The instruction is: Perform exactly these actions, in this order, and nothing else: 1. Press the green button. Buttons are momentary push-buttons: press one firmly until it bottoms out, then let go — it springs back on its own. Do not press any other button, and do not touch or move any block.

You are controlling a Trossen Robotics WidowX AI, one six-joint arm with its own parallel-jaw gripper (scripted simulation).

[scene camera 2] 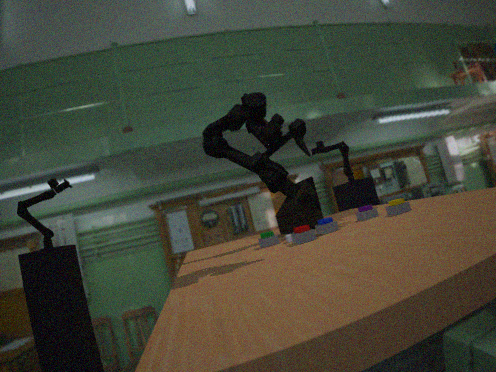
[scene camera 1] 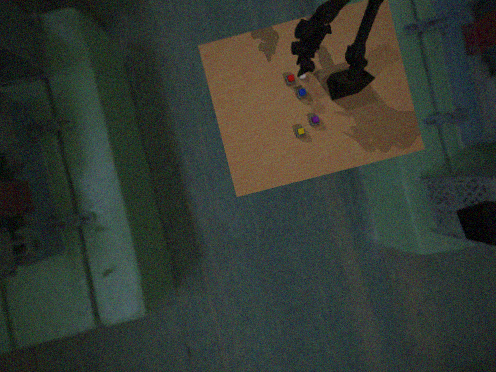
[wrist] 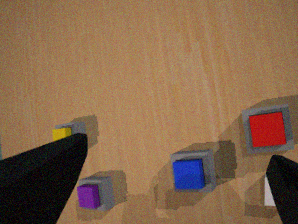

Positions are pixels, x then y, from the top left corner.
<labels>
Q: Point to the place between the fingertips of my gripper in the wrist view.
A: At 179, 154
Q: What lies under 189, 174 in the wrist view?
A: A blue button.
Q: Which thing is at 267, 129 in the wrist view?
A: A red button.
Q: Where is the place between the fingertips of my gripper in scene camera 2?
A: At 298, 165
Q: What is my gripper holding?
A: Nothing.
</labels>
